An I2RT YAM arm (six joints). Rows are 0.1 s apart.
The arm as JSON. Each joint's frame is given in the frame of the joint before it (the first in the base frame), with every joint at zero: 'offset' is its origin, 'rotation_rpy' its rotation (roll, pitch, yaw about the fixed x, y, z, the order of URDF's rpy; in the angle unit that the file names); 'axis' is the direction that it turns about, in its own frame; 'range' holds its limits. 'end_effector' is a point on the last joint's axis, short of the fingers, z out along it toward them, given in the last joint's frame.
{
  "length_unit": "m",
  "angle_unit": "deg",
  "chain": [
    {
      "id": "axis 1",
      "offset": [
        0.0,
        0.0,
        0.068
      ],
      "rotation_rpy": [
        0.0,
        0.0,
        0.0
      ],
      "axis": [
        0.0,
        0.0,
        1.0
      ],
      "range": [
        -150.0,
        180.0
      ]
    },
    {
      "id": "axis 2",
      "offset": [
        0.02,
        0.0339,
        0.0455
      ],
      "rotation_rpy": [
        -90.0,
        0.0,
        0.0
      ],
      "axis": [
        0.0,
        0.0,
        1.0
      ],
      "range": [
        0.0,
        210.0
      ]
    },
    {
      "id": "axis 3",
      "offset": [
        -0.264,
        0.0,
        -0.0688
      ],
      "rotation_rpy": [
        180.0,
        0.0,
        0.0
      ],
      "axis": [
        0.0,
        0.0,
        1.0
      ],
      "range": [
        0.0,
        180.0
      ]
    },
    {
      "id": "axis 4",
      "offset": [
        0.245,
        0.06,
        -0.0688
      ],
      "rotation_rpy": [
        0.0,
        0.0,
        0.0
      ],
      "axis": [
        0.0,
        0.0,
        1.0
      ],
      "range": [
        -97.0,
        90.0
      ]
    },
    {
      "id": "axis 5",
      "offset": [
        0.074,
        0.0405,
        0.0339
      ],
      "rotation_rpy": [
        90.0,
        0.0,
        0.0
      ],
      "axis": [
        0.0,
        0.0,
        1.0
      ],
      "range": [
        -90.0,
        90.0
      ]
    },
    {
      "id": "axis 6",
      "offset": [
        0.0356,
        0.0,
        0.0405
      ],
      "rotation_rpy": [
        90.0,
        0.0,
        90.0
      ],
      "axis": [
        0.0,
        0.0,
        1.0
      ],
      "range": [
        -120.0,
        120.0
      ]
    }
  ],
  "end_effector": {
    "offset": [
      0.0,
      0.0,
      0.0
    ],
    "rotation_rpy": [
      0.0,
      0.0,
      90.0
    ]
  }
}
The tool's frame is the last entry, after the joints.
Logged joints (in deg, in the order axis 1, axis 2, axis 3, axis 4, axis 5, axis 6), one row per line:
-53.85, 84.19, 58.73, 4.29, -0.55, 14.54
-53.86, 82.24, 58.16, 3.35, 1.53, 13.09
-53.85, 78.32, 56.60, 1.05, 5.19, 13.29
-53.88, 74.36, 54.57, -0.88, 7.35, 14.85
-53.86, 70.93, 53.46, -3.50, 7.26, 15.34
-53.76, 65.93, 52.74, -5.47, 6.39, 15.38
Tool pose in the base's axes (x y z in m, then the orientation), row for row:
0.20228, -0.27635, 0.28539, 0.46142, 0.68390, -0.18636, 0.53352
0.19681, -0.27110, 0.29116, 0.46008, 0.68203, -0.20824, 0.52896
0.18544, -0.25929, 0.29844, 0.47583, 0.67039, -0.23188, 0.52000
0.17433, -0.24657, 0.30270, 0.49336, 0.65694, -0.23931, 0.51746
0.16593, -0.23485, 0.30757, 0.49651, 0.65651, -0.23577, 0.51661
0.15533, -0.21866, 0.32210, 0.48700, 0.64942, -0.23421, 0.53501
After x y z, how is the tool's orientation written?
As a quaternion, x y z w.
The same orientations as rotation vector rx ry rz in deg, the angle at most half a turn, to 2 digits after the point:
63.02, 93.40, -25.45
62.96, 93.33, -28.50
65.36, 92.09, -31.85
67.85, 90.34, -32.91
68.30, 90.32, -32.43
66.47, 88.64, -31.97

